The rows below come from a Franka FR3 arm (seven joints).
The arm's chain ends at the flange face. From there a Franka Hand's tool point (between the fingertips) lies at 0.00 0.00 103.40 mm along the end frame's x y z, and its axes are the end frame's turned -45 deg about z.
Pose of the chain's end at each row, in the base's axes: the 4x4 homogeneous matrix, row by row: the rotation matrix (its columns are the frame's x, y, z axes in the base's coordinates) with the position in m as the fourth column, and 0 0 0 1 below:
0.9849 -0.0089 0.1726 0.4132; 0.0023 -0.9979 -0.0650 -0.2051; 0.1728 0.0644 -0.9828 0.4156; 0 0 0 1
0.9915 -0.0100 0.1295 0.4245; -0.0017 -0.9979 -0.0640 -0.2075; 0.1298 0.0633 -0.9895 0.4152; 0 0 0 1
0.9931 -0.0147 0.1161 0.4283; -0.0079 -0.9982 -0.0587 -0.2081; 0.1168 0.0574 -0.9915 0.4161; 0 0 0 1
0.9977 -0.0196 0.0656 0.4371; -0.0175 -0.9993 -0.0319 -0.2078; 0.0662 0.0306 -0.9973 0.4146; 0 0 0 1
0.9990 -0.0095 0.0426 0.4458; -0.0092 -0.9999 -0.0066 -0.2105; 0.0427 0.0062 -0.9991 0.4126; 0 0 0 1
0.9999 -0.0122 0.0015 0.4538; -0.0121 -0.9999 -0.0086 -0.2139; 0.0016 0.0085 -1.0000 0.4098; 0 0 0 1
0.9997 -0.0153 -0.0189 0.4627; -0.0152 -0.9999 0.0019 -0.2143; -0.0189 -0.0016 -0.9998 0.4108; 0 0 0 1
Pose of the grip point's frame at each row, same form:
0.7027 0.6901 0.1726 0.4310; 0.7072 -0.7040 -0.0650 -0.2118; 0.0767 0.1677 -0.9828 0.3140; 0 0 0 1
0.7082 0.6940 0.1295 0.4379; 0.7044 -0.7068 -0.0640 -0.2141; 0.0470 0.1365 -0.9895 0.3129; 0 0 0 1
0.7126 0.6918 0.1161 0.4403; 0.7002 -0.7114 -0.0587 -0.2142; 0.0420 0.1232 -0.9915 0.3136; 0 0 0 1
0.7193 0.6916 0.0656 0.4439; 0.6942 -0.7190 -0.0319 -0.2111; 0.0252 0.0684 -0.9973 0.3115; 0 0 0 1
0.7131 0.6997 0.0426 0.4502; 0.7005 -0.7135 -0.0066 -0.2112; 0.0258 0.0346 -0.9991 0.3093; 0 0 0 1
0.7157 0.6984 0.0015 0.4540; 0.6985 -0.7156 -0.0086 -0.2148; -0.0049 0.0071 -1.0000 0.3064; 0 0 0 1
0.7177 0.6961 -0.0189 0.4607; 0.6963 -0.7178 0.0019 -0.2141; -0.0122 -0.0145 -0.9998 0.3074; 0 0 0 1

